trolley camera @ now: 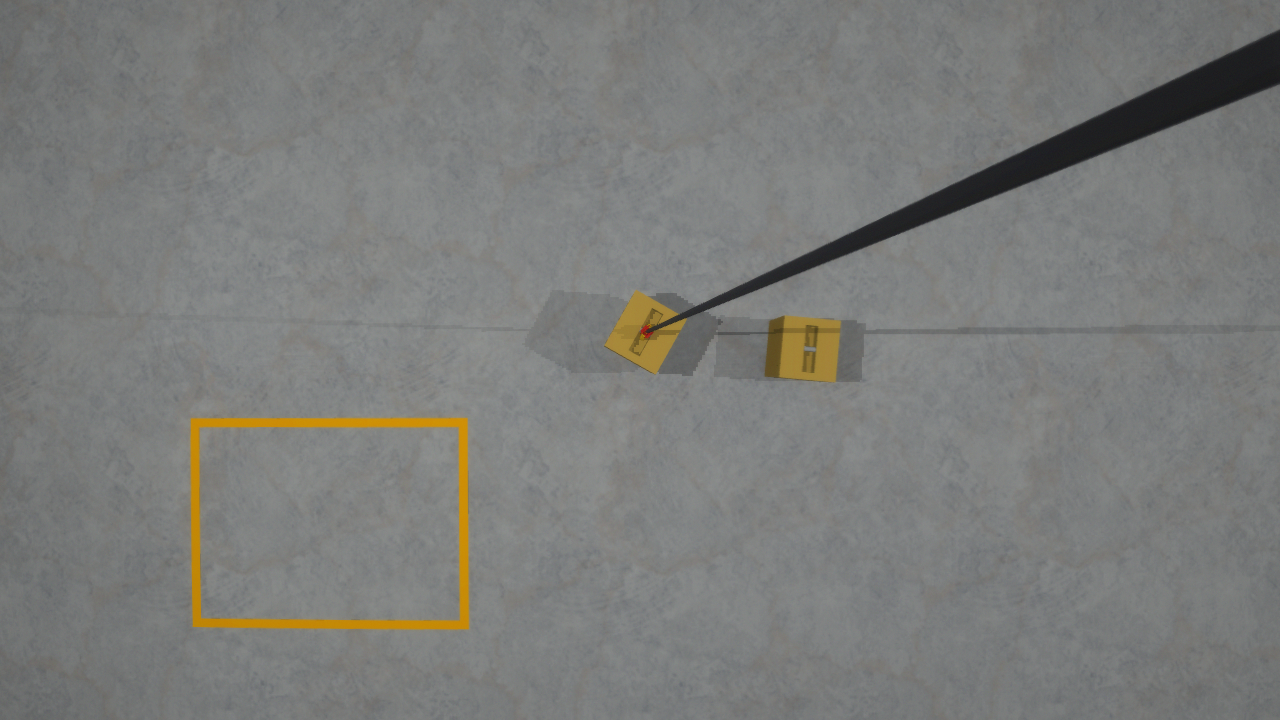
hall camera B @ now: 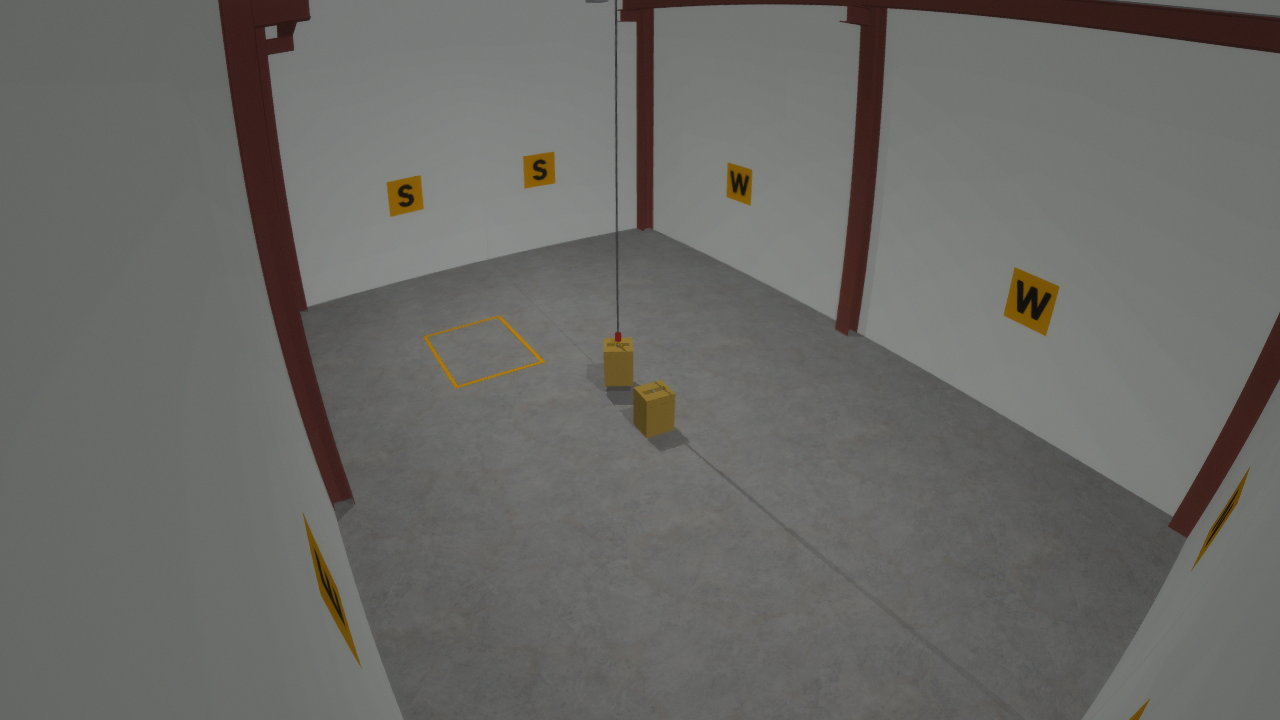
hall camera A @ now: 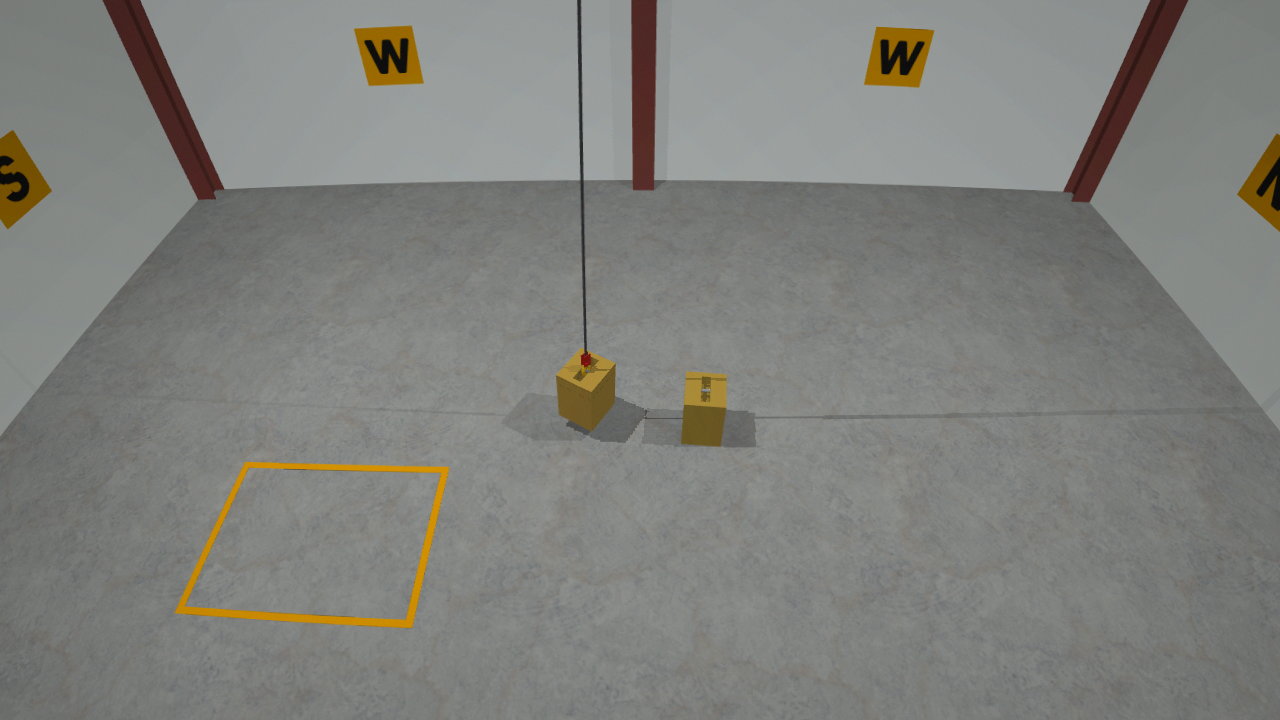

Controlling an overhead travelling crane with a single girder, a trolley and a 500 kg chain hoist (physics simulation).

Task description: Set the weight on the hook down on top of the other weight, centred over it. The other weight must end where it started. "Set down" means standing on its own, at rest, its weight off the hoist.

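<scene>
A yellow weight (hall camera A: 586, 400) (hall camera B: 618, 367) (trolley camera: 626, 326) hangs upright on my red hook (hall camera A: 585, 360) (hall camera B: 617, 336) (trolley camera: 646, 331), with a small gap between its underside and the floor. The other yellow weight (hall camera A: 703, 424) (hall camera B: 654, 413) (trolley camera: 827, 358) stands upright on the floor. In the hall camera A and trolley views the hanging weight is to the left of the standing one, with floor showing between them, and is turned at an angle to it. The hanging weight's bottom is lower than the standing weight's top. The hook's tip is hidden at the top of its weight.
The chain (hall camera A: 581, 179) (hall camera B: 616, 179) (trolley camera: 984, 184) runs up from the hook and looks nearly vertical in both hall views. An orange marked rectangle (hall camera A: 347, 467) (hall camera B: 461, 326) (trolley camera: 329, 422) is on the floor to the left of both weights. Walls and red columns stand around the floor.
</scene>
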